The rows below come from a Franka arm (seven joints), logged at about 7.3 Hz.
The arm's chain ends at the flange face. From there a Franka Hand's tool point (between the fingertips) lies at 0.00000 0.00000 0.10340 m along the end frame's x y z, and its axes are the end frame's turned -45 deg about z.
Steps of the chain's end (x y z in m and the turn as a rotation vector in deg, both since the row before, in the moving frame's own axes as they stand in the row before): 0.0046, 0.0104, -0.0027, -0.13, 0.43, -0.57; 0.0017, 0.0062, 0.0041, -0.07, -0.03, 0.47; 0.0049, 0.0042, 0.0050, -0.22, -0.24, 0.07; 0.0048, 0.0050, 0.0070, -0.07, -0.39, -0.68; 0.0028, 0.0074, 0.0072, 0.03, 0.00, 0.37
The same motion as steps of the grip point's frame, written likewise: -0.0037, 0.0113, -0.0027, -0.40, 0.21, -0.57; -0.0033, 0.0056, 0.0041, -0.03, -0.07, 0.47; -0.0001, 0.0064, 0.0050, 0.01, -0.33, 0.07; -0.0007, 0.0065, 0.0070, 0.23, -0.33, -0.68; -0.0032, 0.0072, 0.0072, 0.02, 0.02, 0.37
